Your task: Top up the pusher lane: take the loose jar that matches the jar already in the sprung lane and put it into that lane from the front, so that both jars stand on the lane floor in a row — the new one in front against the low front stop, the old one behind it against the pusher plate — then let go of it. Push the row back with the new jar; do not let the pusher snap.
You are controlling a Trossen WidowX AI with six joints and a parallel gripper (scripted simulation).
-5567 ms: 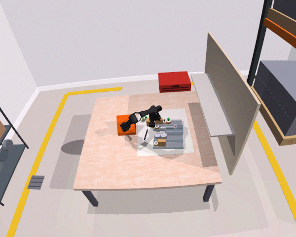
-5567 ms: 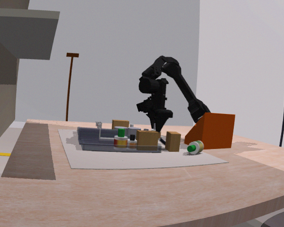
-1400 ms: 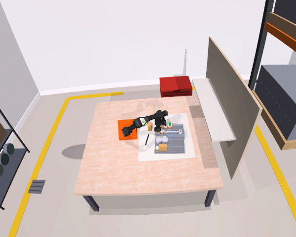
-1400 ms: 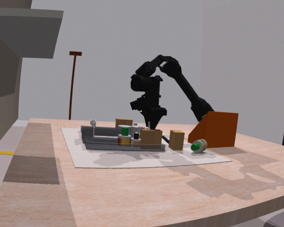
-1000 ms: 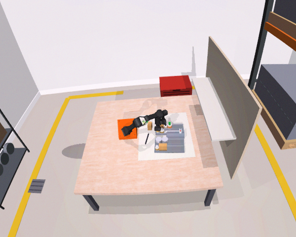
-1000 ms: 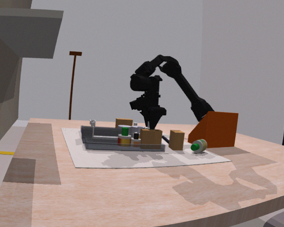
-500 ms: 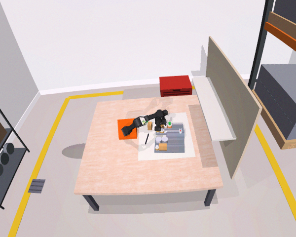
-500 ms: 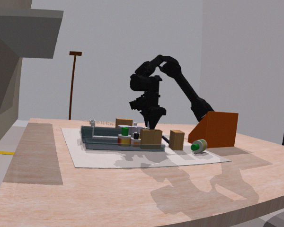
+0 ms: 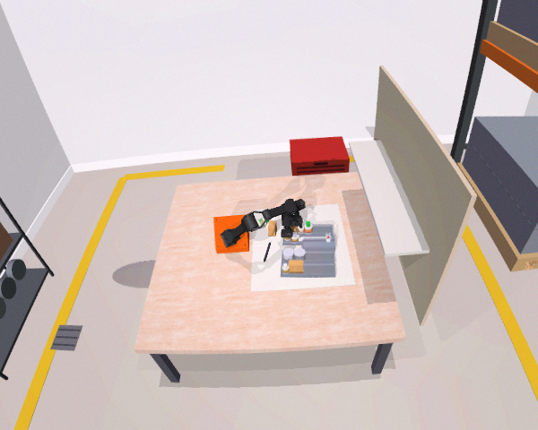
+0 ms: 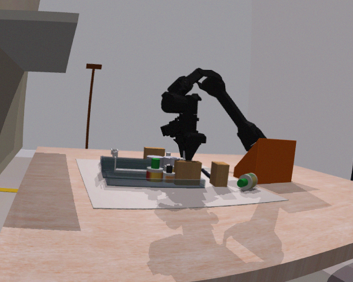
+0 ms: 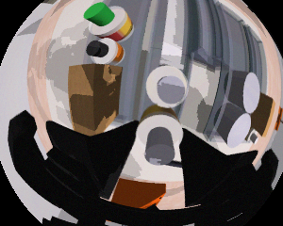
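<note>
Right now the black-lidded jar is 9 cm ahead of my gripper tip, 6 cm to the left of it and 2 cm below it. From my gripper tip the other things lie so: pusher plate: 14 cm ahead, 6 cm to the right, 1 cm below; sprung lane: 14 cm ahead, 6 cm to the right, 4 cm below.
</note>
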